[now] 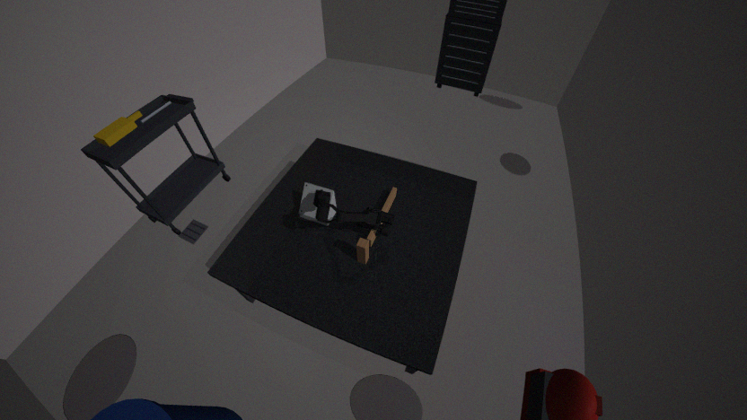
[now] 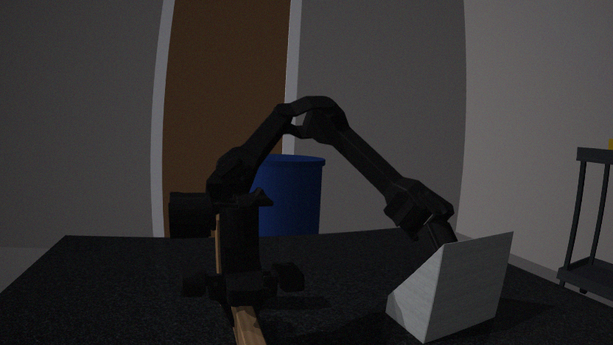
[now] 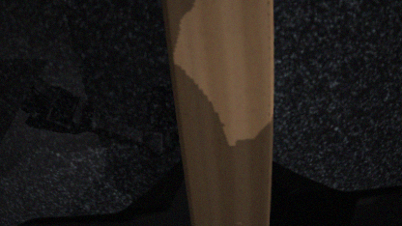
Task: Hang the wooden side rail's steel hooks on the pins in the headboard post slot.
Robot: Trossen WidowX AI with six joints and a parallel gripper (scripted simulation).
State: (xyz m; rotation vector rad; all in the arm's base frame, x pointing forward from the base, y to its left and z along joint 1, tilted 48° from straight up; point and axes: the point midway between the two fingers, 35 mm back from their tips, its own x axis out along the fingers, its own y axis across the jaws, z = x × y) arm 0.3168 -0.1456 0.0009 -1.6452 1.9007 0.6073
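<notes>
The wooden headboard post is 2 cm behind my gripper tip, 15 cm to the right of it and 6 cm above it.
</notes>
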